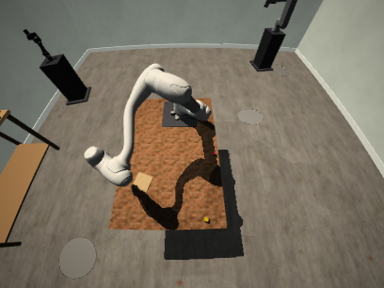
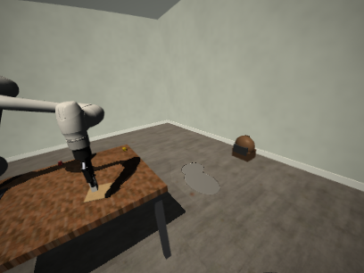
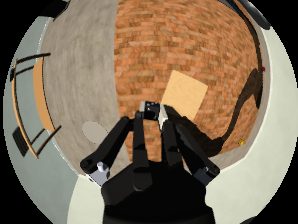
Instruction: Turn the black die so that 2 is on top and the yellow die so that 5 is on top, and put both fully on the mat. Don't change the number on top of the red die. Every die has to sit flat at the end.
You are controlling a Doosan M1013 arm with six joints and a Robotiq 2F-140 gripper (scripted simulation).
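My gripper is now 30 mm short of the tan mat, 110 mm to the right of it and 130 mm above it. Round my hand: black die (20 mm below); then yellow die (410 mm ahead, 570 mm to the left, 120 mm below); then red die (110 mm behind, 780 mm to the left, 120 mm below).
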